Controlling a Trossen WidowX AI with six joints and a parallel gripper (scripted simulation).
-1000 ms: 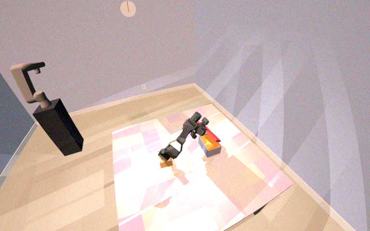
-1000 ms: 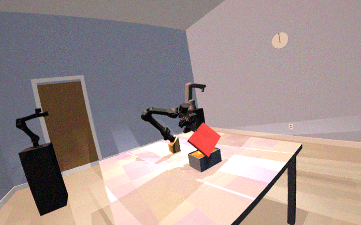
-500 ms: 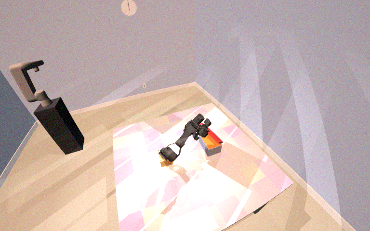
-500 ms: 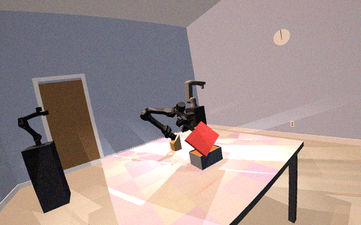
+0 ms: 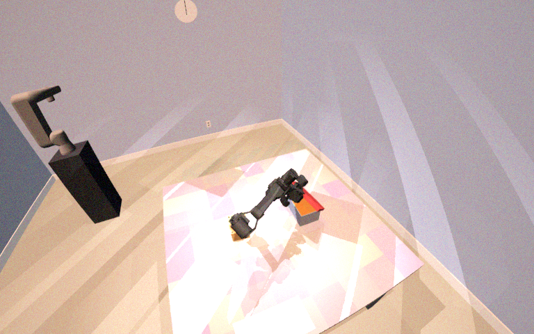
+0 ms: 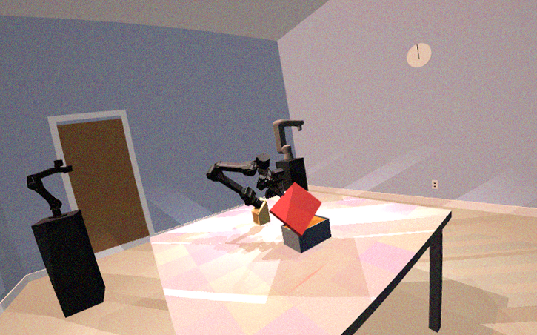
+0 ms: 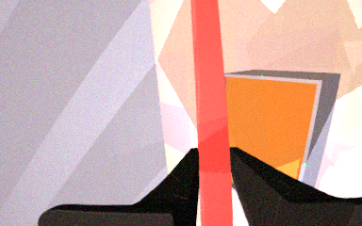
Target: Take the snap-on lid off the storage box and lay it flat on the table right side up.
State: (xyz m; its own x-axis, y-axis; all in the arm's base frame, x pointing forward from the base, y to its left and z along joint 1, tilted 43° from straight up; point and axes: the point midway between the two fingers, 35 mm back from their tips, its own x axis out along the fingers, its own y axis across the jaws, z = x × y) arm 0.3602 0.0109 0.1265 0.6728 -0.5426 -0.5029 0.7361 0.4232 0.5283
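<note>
The red lid is 50 mm below my gripper tip, 50 mm ahead of it and 30 mm to the left of it. Also, from my gripper tip: storage box: 190 mm below, 60 mm to the left, 50 mm ahead.
</note>
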